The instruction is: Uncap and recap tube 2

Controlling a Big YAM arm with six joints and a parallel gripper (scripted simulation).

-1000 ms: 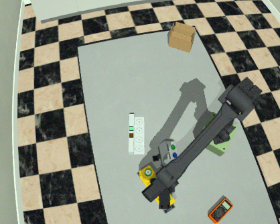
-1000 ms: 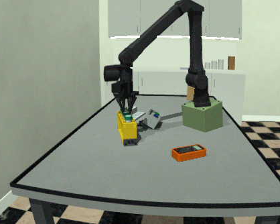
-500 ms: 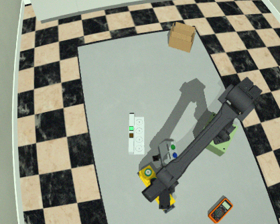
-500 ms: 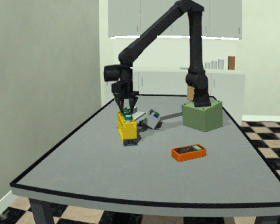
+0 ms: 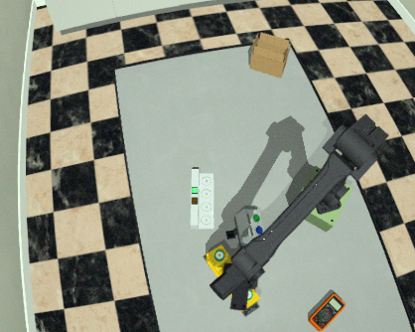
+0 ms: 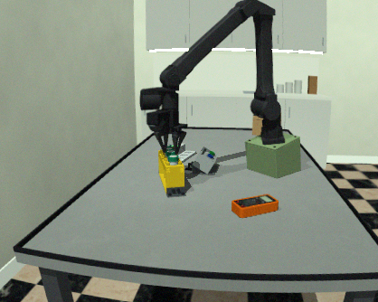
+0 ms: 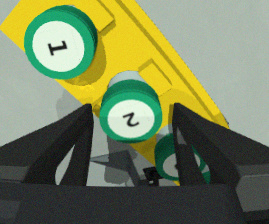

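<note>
The cap is 1 cm below my hand. From my hand the other things lie so: grey key housing 10 cm behind, 19 cm to the right, 7 cm below; green READY key 12 cm behind, 21 cm to the right, 6 cm below; blue cycle key 12 cm behind, 17 cm to the right, 6 cm below.
</note>
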